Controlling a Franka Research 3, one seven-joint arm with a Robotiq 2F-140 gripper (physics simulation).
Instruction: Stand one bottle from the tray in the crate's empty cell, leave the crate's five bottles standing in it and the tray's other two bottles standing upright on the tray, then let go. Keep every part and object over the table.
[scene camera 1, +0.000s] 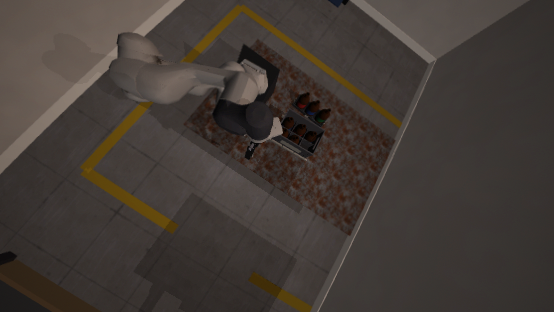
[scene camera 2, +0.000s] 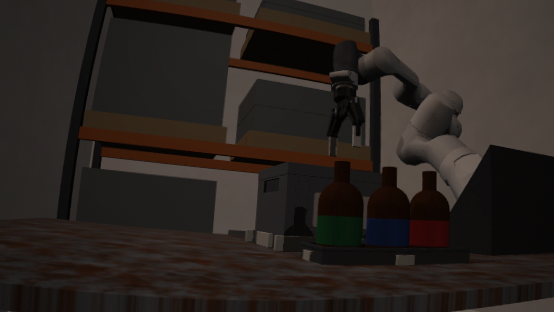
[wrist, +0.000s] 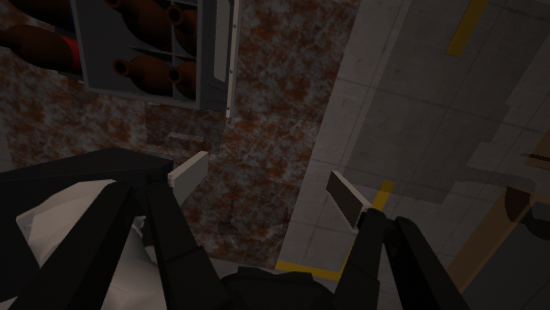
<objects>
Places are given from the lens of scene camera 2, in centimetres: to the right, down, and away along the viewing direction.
my gripper (scene camera 2: 344, 151): 21, -1, 113
red-labelled bottle (scene camera 2: 429, 209): 26, 9, 58
</objects>
